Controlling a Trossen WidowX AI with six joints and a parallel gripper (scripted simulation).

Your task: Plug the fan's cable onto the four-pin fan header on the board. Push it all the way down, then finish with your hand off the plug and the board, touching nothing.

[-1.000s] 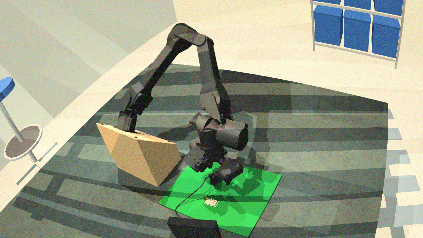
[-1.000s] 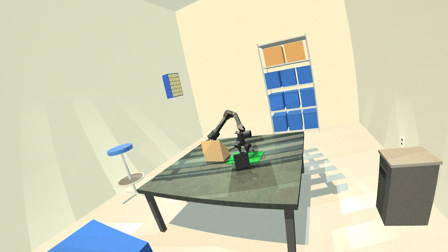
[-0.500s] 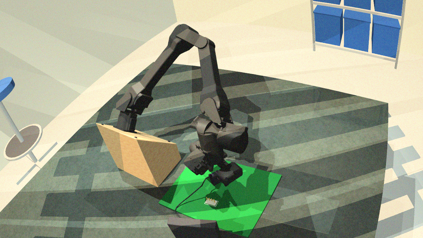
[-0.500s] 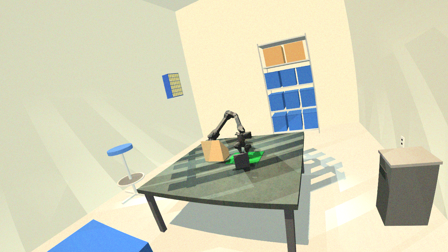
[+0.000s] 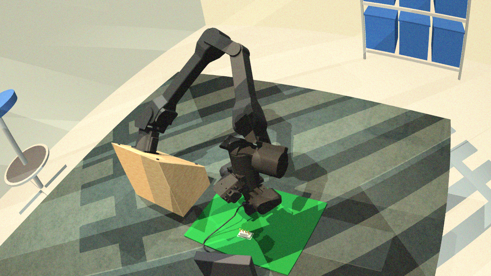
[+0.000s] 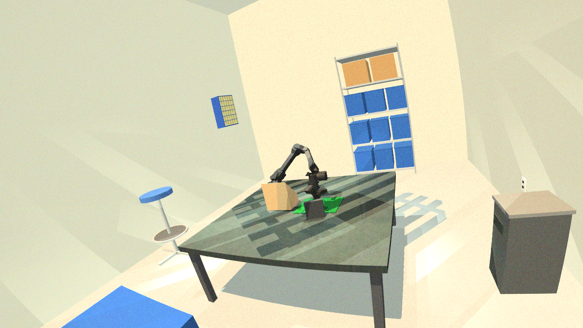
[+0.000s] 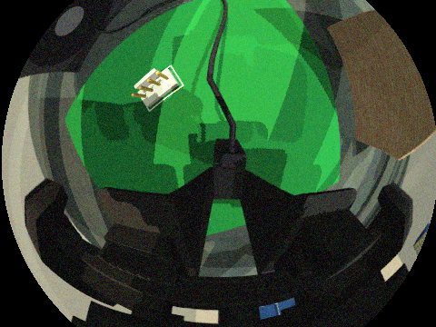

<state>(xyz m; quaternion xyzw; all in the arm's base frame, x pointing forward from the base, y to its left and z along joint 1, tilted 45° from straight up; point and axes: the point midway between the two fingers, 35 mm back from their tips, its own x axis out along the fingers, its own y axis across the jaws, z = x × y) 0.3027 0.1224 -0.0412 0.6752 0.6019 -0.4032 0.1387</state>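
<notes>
Now: gripper tip 40 mm to the left of the green board, 30 mm short of it and 30 mm above it. Round my gripper tip: dark fan (210 mm to the right, 70 mm ahead, 40 mm above); then fan plug (10 mm to the right, 10 mm above); then white four-pin header (80 mm to the right, 30 mm ahead, 20 mm below).
</notes>
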